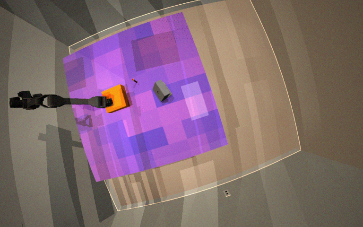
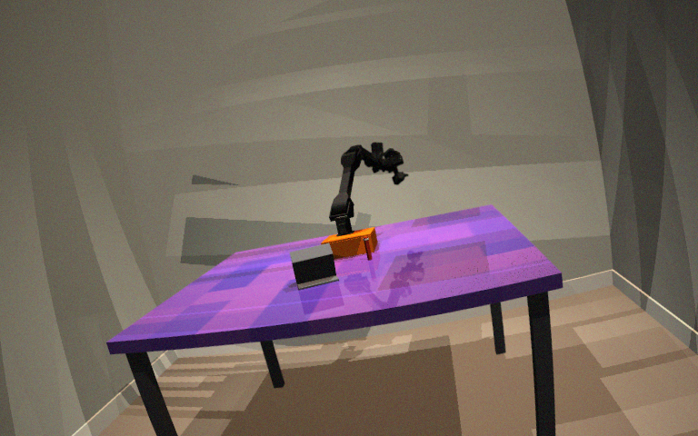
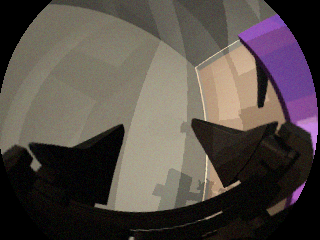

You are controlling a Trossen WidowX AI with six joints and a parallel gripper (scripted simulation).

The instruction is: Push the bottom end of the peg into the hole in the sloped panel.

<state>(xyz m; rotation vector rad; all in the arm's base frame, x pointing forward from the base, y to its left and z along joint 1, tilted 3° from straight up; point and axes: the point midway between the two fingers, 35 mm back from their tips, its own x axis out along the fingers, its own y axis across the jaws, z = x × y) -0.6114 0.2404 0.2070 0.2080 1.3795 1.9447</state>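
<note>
The dark red peg is 900 mm ahead of my gripper tip, 150 mm to the right of it and 180 mm below it. Also, from my gripper tip: grey sloped panel 1090 mm ahead, 310 mm to the right, 180 mm below.
</note>
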